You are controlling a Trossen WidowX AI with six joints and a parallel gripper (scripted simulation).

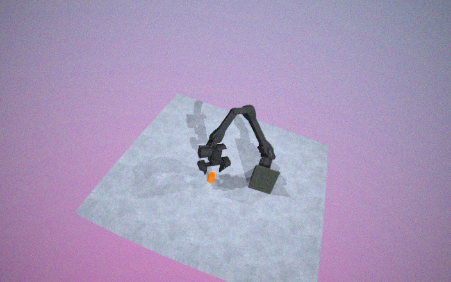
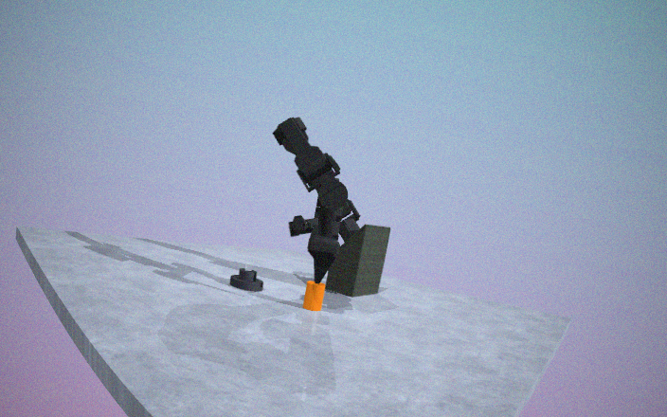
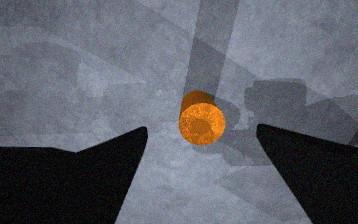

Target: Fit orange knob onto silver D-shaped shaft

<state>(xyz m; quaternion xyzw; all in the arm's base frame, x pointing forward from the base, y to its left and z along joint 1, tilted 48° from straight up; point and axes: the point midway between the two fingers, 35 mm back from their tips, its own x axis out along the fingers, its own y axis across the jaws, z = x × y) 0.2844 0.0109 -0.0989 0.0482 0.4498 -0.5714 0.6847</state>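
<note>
My gripper tip is now 2 cm above the orange knob. From my gripper tip the other things lie so: round pedestal (2 cm ahead, 19 cm to the right, 4 cm below).
</note>
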